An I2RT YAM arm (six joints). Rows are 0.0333 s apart.
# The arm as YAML. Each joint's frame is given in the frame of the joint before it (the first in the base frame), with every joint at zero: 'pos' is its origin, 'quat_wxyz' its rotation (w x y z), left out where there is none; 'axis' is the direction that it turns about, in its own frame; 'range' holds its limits. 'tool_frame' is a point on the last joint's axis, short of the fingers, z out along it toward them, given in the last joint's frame.
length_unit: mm
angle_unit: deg
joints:
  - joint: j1
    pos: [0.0, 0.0, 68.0]
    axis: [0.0, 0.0, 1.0]
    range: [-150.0, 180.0]
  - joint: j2
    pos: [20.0, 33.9, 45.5]
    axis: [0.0, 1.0, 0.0]
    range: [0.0, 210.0]
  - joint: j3
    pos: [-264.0, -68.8, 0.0]
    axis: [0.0, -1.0, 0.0]
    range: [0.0, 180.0]
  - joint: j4
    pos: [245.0, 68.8, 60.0]
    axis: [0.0, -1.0, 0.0]
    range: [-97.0, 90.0]
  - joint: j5
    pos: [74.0, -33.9, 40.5]
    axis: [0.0, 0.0, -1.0]
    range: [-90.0, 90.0]
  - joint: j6
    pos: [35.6, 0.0, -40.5]
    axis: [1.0, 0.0, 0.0]
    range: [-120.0, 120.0]
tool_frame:
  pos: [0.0, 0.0, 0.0]
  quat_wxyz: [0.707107, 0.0, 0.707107, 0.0]
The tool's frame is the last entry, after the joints.
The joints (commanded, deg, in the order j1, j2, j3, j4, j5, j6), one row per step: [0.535, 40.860, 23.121, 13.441, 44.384, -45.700]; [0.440, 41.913, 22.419, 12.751, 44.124, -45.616]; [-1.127, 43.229, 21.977, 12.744, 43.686, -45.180]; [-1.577, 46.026, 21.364, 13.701, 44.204, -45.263]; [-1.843, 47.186, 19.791, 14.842, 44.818, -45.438]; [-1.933, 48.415, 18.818, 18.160, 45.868, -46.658]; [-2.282, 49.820, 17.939, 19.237, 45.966, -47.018]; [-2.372, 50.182, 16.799, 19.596, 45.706, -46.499]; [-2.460, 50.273, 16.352, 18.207, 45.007, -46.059]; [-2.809, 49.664, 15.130, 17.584, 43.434, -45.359]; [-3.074, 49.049, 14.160, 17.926, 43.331, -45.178]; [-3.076, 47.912, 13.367, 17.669, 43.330, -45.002]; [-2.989, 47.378, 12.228, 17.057, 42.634, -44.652]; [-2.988, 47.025, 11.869, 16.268, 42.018, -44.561]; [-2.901, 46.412, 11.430, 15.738, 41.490, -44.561]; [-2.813, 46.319, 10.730, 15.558, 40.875, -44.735]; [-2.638, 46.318, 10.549, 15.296, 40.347, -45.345]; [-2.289, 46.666, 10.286, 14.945, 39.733, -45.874]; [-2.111, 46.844, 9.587, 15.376, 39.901, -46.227]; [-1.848, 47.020, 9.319, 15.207, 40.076, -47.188]
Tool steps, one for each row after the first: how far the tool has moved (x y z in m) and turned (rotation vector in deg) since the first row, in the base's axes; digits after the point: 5 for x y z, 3 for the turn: [0.00222, -0.00015, -0.00829, 0.065, 2.387, 0.158]; [0.00451, -0.00475, -0.01458, 0.469, 3.846, -1.009]; [0.00998, -0.00652, -0.02440, 0.392, 6.355, -1.973]; [0.01034, -0.00765, -0.03513, 0.213, 8.070, -2.831]; [0.01195, -0.00845, -0.03872, -0.778, 7.829, -3.843]; [0.01323, -0.00967, -0.04612, -1.012, 9.299, -4.240]; [0.01199, -0.00980, -0.05325, -0.605, 10.067, -4.118]; [0.01092, -0.00973, -0.05851, -0.164, 11.675, -3.555]; [0.00771, -0.00999, -0.06510, 0.664, 12.405, -2.441]; [0.00488, -0.01063, -0.06843, 0.838, 12.288, -2.628]; [0.00155, -0.01045, -0.07035, 0.958, 12.077, -2.652]; [-0.00151, -0.00971, -0.07661, 1.367, 13.046, -1.936]; [-0.00289, -0.00935, -0.07914, 1.587, 13.777, -1.350]; [-0.00460, -0.00876, -0.08102, 1.702, 14.133, -0.749]; [-0.00606, -0.00815, -0.08519, 1.737, 15.041, -0.039]; [-0.00632, -0.00737, -0.08674, 1.418, 15.903, 0.747]; [-0.00636, -0.00607, -0.08980, 1.177, 17.224, 1.778]; [-0.00754, -0.00559, -0.09350, 0.883, 17.913, 1.849]; [-0.00808, -0.00490, -0.09571, 0.145, 19.183, 2.106]
